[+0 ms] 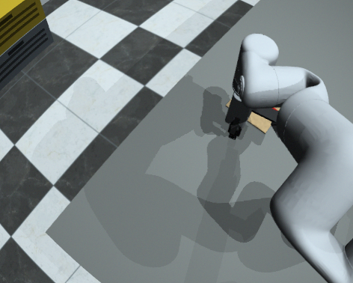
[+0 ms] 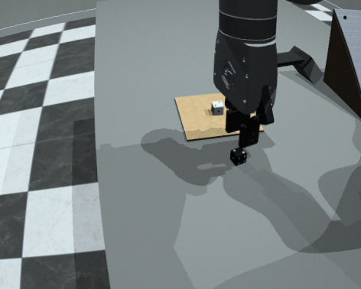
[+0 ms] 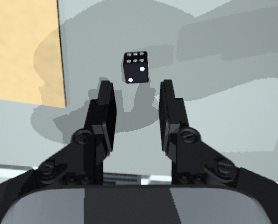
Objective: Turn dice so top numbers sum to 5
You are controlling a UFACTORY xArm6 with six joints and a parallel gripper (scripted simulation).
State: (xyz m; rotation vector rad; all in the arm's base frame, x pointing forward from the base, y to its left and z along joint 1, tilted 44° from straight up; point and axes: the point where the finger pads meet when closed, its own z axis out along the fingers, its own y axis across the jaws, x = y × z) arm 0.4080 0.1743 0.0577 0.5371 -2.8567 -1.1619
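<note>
Now: hand 60 mm above the black die. Also, from my hand: red die (40 mm behind, 140 mm to the right, 50 mm below); then white die (10 mm ahead, 140 mm to the right, 50 mm below); then tan mat (10 mm ahead, 140 mm to the right, 70 mm below).
</note>
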